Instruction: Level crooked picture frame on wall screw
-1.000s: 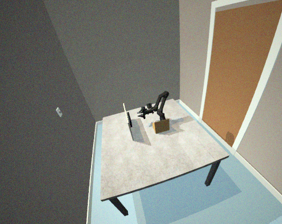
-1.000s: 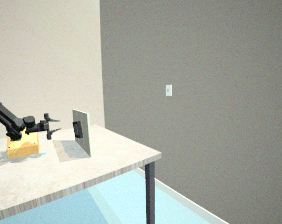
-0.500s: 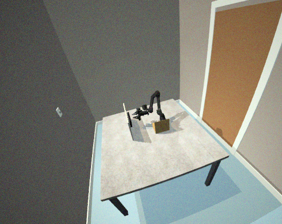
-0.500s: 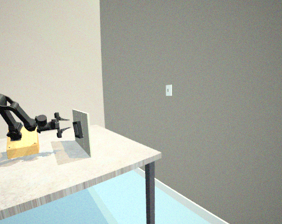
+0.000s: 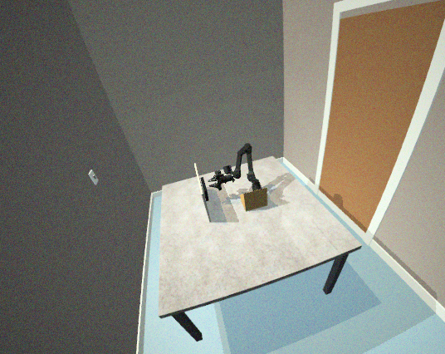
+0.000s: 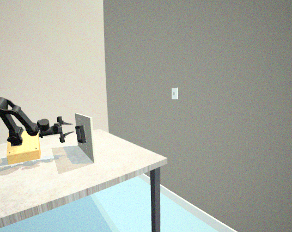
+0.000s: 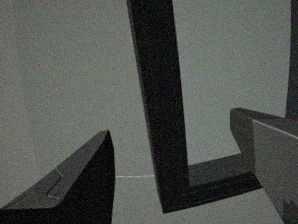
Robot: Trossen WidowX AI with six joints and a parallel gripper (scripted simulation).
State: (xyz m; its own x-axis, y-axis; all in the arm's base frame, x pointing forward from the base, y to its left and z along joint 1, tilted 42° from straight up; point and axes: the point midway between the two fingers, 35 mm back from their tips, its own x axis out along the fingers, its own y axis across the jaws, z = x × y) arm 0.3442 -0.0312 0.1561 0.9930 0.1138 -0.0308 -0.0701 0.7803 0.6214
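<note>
The picture frame lies 50 mm below my gripper tip, 50 mm ahead of it and 10 mm to the right of it. Round my gripper tip: wall panel: 60 mm below, 60 mm ahead.
</note>
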